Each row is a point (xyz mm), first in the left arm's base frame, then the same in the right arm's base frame.
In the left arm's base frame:
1: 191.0 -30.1 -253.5
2: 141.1 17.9 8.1
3: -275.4 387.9 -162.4
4: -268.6 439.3 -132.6
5: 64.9 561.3 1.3
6: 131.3 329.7 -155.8
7: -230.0 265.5 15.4
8: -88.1 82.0 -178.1
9: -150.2 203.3 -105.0
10: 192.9 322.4 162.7
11: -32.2 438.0 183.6
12: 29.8 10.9 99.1
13: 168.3 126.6 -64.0
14: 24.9 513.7 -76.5
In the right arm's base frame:
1: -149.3 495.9 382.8
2: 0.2 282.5 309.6
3: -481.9 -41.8 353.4
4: -469.2 -90.5 385.7
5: -195.5 -102.4 648.4
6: -209.2 174.5 571.8
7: -290.1 -50.0 244.7
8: -296.5 251.5 261.2
9: -313.1 99.8 286.4
10: 66.1 12.5 514.7
11: -88.7 -176.7 446.0
12: 0.1 181.6 207.0
13: -64.8 267.7 425.0
14: -265.2 -41.7 611.2

